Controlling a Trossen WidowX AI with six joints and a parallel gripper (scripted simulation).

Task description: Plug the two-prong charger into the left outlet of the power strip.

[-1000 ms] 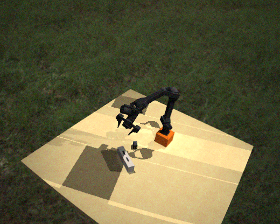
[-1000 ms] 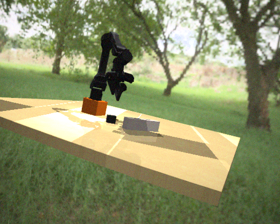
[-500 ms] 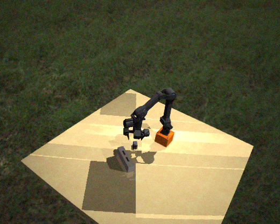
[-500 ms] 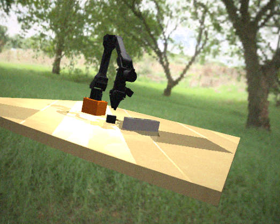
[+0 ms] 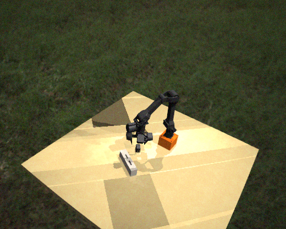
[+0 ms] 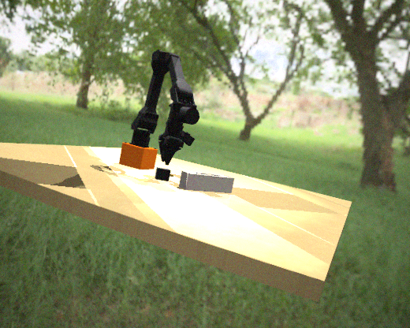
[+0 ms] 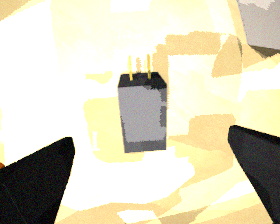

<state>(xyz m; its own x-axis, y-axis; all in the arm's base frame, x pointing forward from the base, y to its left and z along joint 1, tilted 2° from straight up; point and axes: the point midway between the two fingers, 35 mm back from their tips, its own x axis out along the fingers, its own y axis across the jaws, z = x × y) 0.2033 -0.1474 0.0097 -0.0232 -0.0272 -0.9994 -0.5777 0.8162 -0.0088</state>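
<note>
The charger is 4 cm below my gripper tip, 1 cm to the left of it and 1 cm ahead of it.
</note>
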